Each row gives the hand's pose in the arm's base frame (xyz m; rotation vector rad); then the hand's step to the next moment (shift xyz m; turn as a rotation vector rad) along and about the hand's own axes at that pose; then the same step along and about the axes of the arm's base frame.
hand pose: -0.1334 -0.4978 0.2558 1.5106 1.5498 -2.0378
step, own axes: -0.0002 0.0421 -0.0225 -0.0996 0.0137 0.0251
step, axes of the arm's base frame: 0.0407 -0.0010 -0.0249 0.0407 -0.0670 0.0678
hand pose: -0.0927 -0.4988 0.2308 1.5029 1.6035 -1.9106
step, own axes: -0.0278 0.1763 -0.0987 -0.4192 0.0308 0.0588
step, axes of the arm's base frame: 0.1913 0.0044 -0.0707 0.1778 -0.2330 0.3070
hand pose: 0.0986 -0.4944 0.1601 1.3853 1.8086 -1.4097
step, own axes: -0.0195 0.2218 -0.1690 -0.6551 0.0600 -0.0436
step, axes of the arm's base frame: 0.2426 0.1375 -0.0196 0.3175 -0.2420 0.5247
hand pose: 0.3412 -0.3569 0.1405 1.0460 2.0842 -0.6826
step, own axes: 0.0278 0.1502 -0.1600 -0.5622 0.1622 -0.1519
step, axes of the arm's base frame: 0.0574 0.2061 0.0561 0.3248 -0.0677 0.5053
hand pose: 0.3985 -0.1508 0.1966 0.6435 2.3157 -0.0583
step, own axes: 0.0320 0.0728 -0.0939 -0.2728 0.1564 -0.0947
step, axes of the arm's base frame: -0.0456 0.0982 0.0585 0.1804 0.0397 0.2716
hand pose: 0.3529 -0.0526 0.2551 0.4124 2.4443 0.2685
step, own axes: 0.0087 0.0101 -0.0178 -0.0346 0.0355 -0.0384
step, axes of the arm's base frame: -0.0153 0.0109 0.0119 0.0100 0.0172 0.0595
